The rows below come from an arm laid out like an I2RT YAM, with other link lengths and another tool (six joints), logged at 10 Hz.
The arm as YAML. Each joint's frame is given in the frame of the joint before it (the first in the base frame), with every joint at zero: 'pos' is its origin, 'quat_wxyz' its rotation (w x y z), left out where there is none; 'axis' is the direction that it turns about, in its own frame. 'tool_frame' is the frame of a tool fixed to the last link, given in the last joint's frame.
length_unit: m
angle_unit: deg
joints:
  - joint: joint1
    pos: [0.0, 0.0, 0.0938]
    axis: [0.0, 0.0, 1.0]
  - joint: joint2
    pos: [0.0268, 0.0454, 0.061]
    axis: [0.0, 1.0, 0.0]
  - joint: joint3
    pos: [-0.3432, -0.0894, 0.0]
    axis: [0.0, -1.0, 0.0]
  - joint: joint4
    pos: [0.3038, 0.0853, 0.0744]
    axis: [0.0, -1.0, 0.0]
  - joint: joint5
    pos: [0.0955, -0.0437, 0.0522]
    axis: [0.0, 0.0, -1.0]
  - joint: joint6
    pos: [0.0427, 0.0, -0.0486]
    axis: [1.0, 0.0, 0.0]
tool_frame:
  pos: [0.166, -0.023, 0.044]
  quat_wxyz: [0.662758, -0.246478, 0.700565, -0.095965]
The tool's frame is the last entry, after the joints.
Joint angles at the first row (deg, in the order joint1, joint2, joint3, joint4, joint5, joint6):
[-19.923 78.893 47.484 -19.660 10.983 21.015]
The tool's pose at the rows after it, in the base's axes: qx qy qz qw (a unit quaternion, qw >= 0); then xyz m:
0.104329, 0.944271, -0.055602, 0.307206, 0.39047, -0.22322, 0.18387
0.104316, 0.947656, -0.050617, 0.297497, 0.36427, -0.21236, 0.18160
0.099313, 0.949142, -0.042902, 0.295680, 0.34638, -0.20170, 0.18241
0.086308, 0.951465, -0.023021, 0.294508, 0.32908, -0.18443, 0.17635
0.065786, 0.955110, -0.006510, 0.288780, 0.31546, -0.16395, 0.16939
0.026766, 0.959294, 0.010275, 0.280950, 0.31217, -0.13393, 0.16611
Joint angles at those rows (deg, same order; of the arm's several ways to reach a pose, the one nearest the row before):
[-19.814 74.565 43.746 -21.386 10.589 21.518]
[-19.748 69.821 41.167 -24.840 10.327 21.605]
[-19.639 65.670 39.353 -27.549 9.431 21.387]
[-19.377 61.123 36.708 -29.998 7.027 20.840]
[-17.889 57.166 34.523 -32.688 5.520 20.273]
[-13.584 54.436 33.605 -35.505 4.929 20.010]

